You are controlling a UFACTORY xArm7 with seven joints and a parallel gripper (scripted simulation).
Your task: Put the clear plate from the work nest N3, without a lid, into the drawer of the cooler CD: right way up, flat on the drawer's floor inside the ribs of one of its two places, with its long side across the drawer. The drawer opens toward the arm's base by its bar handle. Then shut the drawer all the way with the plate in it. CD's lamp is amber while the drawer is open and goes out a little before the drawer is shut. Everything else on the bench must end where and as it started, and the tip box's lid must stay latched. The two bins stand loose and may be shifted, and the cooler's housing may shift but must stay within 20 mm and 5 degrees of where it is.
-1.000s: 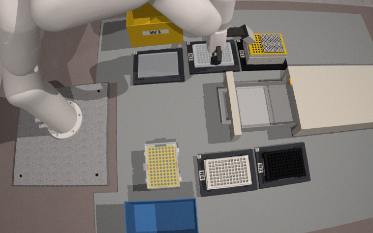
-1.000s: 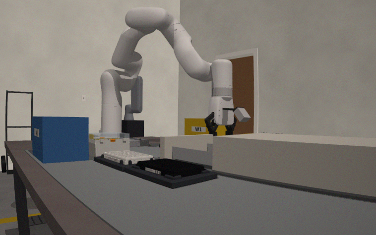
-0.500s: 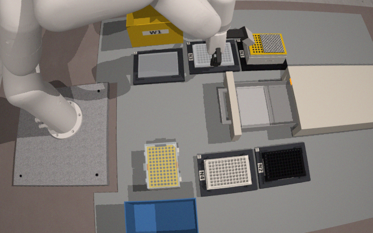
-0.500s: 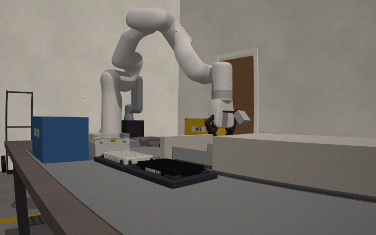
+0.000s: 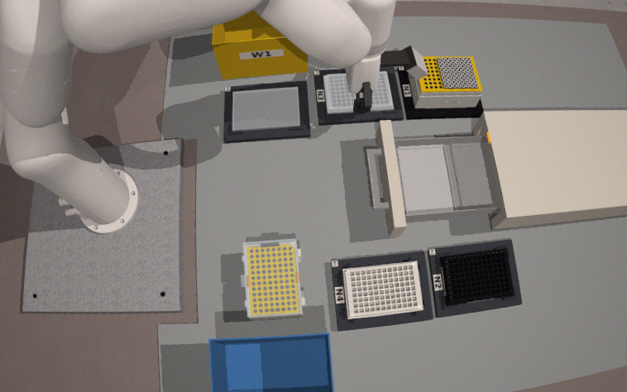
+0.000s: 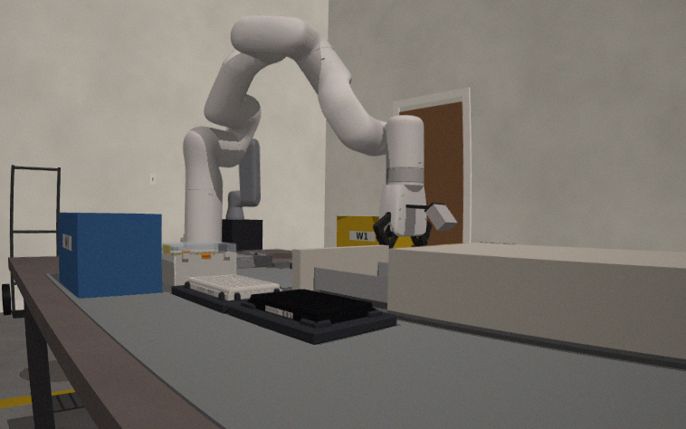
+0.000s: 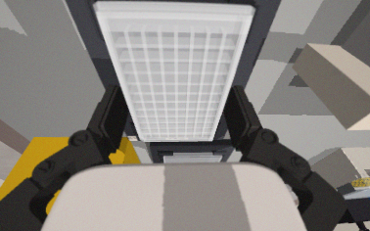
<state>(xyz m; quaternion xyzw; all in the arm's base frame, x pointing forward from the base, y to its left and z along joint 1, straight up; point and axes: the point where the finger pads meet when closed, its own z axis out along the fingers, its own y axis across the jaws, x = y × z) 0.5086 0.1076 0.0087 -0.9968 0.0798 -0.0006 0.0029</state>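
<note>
My hand is 10 mm above the clear plate. The rest, counted from my hand: yellow bin 160 mm behind, 160 mm to the left, 10 mm above; yellow rack 160 mm ahead, 30 mm to the right, 20 mm above; flat clear lid 180 mm behind, 10 mm to the left, 10 mm below.
</note>
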